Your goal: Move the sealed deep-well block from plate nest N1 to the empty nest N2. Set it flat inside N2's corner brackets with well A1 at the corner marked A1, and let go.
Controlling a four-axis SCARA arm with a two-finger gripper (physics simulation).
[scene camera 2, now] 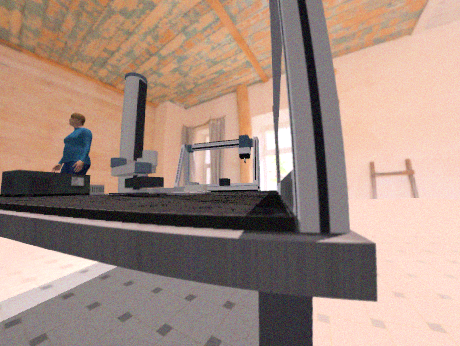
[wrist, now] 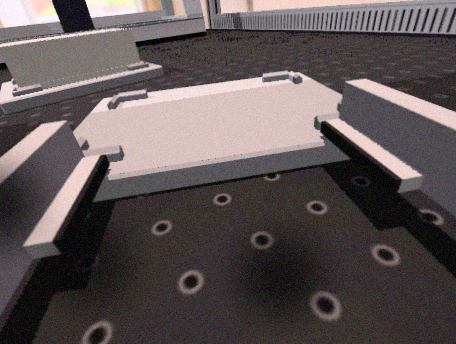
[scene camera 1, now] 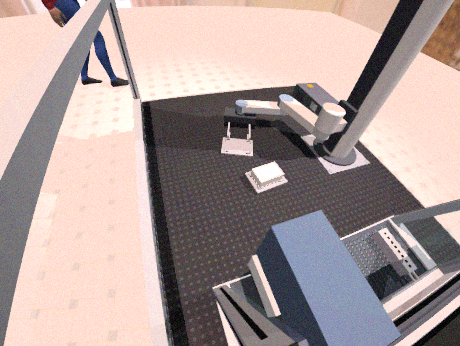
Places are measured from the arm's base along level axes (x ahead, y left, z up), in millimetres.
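Pixels of known places: gripper, fingertip midpoint: (scene camera 2: 176, 189) (wrist: 215, 123) (scene camera 1: 238, 138); arm's base, link origin: (scene camera 1: 333, 151).
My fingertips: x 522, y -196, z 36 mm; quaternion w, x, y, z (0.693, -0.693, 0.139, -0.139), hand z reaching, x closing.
Note:
Ahead of a thing's pixels: the offset from my fingertips to its top centre. "pt": to the spot under its first point.
The white sealed block @(36 mm back, 277 mm left, 30 mm up) (scene camera 1: 268, 172) (wrist: 75, 57) sits flat in its nest N1 (scene camera 1: 261, 188) (wrist: 90, 90), right of and nearer scene camera 1 than the empty nest. The empty nest N2 @(22 mm ahead, 47 mm left, 6 mm down) (scene camera 1: 237, 146) (wrist: 215, 125) is a pale plate with raised corner brackets; I cannot read its A1 mark. My gripper (scene camera 1: 239, 136) (wrist: 215, 123) is open, with nothing between its fingers. The fingers are level and point toward N2, their tips at its near edge in the wrist view, one at each side. Their height over the plate is hard to tell. The block is outside the fingers, beyond the left one.
The arm's column (scene camera 1: 390, 85) (scene camera 2: 132, 115) stands at the right in scene camera 1, with a dark box @(pt 599 mm back, 159 mm right, 91 mm up) (scene camera 1: 317, 97) behind it. A large blue housing @(pt 221 mm ahead, 736 mm left, 464 mm up) (scene camera 1: 325, 275) fills the foreground. A gantry (scene camera 2: 215, 144) stands at the far side in scene camera 2. A slotted rail @(pt 482 mm ahead, 336 mm left, 4 mm down) (wrist: 330, 20) edges the table.

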